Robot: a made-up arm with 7 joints. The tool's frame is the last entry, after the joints. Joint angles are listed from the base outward. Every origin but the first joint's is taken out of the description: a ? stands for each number. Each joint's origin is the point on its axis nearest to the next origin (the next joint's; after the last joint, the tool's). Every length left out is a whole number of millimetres.
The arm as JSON. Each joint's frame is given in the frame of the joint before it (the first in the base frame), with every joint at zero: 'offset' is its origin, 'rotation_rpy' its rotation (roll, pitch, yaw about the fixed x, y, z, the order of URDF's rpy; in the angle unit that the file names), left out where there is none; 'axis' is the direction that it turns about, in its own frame. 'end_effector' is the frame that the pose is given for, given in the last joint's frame.
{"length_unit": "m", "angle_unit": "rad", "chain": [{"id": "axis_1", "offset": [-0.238, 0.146, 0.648], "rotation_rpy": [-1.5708, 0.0, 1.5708], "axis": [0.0, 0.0, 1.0]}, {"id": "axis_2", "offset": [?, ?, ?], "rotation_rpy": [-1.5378, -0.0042, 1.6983], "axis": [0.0, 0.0, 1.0]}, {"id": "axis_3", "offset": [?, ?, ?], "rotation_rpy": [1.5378, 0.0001, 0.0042], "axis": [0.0, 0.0, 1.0]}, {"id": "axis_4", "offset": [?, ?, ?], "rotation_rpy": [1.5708, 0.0, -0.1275], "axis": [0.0, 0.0, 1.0]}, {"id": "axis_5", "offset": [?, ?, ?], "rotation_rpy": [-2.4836, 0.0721, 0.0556], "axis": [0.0, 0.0, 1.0]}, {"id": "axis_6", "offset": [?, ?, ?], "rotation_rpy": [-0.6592, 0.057, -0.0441], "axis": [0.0, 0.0, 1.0]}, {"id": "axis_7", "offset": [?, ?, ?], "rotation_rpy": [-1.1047, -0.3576, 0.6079], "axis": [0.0, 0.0, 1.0]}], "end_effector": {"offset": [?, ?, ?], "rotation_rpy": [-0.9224, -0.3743, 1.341]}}
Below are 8 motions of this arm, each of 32 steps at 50 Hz.
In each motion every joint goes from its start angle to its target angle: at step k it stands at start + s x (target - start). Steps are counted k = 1, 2, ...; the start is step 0. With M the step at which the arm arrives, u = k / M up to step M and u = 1 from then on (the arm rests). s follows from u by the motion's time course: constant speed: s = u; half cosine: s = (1 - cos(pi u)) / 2; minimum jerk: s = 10 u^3 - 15 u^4 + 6 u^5.
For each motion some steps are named. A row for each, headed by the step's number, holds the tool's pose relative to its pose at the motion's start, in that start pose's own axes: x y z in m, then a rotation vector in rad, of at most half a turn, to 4 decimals.
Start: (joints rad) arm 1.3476 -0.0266 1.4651 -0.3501 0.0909 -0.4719 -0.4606
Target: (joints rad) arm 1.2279 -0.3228 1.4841 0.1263 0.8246 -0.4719 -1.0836
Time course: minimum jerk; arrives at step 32
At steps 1, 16, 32:
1: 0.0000 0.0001 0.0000 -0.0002 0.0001 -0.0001
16: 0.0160 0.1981 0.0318 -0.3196 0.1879 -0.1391
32: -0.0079 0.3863 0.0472 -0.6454 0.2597 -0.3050

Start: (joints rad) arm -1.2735 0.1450 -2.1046 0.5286 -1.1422 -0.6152 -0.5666
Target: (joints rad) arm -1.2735 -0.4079 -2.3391 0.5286 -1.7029 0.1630 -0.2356
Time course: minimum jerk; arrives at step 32
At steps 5, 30, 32:
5: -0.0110 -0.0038 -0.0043 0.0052 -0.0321 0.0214
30: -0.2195 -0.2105 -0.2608 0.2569 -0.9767 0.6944
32: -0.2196 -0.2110 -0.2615 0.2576 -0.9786 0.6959

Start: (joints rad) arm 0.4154 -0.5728 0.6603 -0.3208 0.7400 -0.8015 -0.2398
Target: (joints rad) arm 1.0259 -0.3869 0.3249 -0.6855 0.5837 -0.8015 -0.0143
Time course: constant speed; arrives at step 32
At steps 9, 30, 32:
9: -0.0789 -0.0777 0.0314 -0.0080 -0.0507 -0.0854
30: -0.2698 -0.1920 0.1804 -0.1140 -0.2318 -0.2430
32: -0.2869 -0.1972 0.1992 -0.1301 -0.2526 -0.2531

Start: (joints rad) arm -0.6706 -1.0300 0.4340 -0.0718 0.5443 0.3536 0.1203
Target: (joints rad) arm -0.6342 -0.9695 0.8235 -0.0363 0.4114 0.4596 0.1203
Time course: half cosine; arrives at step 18
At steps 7, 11, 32:
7: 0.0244 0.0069 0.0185 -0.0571 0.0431 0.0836
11: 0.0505 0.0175 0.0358 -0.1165 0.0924 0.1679
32: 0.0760 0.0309 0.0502 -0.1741 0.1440 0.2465

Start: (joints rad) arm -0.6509 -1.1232 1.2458 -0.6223 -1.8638 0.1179 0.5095
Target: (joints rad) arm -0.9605 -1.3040 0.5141 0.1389 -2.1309 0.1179 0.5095
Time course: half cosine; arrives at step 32
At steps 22, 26, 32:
22: 0.0177 -0.3058 -0.4680 0.9685 0.2465 -0.3846
26: 0.0080 -0.3107 -0.5627 1.1192 0.3437 -0.4718
32: -0.0011 -0.3068 -0.6175 1.2058 0.4105 -0.5283

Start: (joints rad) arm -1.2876 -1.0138 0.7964 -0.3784 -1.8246 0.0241 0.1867
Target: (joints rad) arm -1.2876 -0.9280 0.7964 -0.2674 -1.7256 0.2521 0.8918
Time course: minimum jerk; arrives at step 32
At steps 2, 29, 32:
2: -0.0004 0.0001 0.0001 0.0001 -0.0017 0.0009
29: -0.1584 0.0498 0.0019 0.0145 -0.7149 0.4887
32: -0.1593 0.0501 0.0017 0.0144 -0.7196 0.4928

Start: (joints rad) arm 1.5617 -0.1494 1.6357 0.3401 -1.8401 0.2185 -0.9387
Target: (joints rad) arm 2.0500 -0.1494 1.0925 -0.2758 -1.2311 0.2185 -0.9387
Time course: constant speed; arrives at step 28
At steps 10, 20, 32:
10: -0.1737 0.0278 0.0250 -0.2132 -0.3123 -0.0591
20: -0.3510 0.0570 -0.0208 -0.3930 -0.6467 -0.1136
32: -0.4810 0.0738 -0.1027 -0.5104 -0.9294 -0.1571

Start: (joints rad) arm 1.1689 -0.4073 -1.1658 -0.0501 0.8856 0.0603 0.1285
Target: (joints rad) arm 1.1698 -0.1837 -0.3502 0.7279 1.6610 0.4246 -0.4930
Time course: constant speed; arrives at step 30
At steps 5, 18, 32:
5: 0.0286 0.0604 0.0403 -0.1695 0.0546 0.1406
18: 0.0310 0.2133 0.1100 -0.6129 0.0707 0.4812
32: -0.0217 0.3037 0.1475 -0.9649 -0.0462 0.7612

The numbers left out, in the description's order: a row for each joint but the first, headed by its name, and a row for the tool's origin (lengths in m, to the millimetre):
axis_2: -0.43 -0.221 0.0
axis_3: 0.066 0.454 0.0
axis_4: -0.057 0.155 0.0
axis_5: 0.134 0.113 0.0
axis_6: -0.001 0.04 0.0
axis_7: -0.315 0.166 0.0
tool: -0.108 -0.037 0.0

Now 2 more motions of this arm.
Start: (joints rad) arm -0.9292 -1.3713 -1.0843 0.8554 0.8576 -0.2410 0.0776
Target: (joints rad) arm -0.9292 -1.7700 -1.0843 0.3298 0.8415 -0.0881 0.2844
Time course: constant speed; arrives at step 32
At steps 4, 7, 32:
4: -0.0299 -0.0022 -0.0170 -0.0079 -0.0604 -0.0460
7: -0.0518 -0.0018 -0.0304 -0.0168 -0.1038 -0.0806
32: -0.2038 0.0615 -0.1537 -0.1856 -0.3948 -0.3577

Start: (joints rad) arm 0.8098 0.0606 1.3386 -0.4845 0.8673 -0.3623 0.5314
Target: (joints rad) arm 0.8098 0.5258 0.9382 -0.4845 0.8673 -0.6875 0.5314
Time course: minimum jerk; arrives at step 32
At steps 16, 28, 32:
16: -0.0733 -0.1055 -0.0121 0.0227 0.1104 -0.3482
28: -0.1826 -0.1864 0.0011 0.0411 0.1424 -0.6814
32: -0.1867 -0.1886 0.0019 0.0416 0.1421 -0.6922

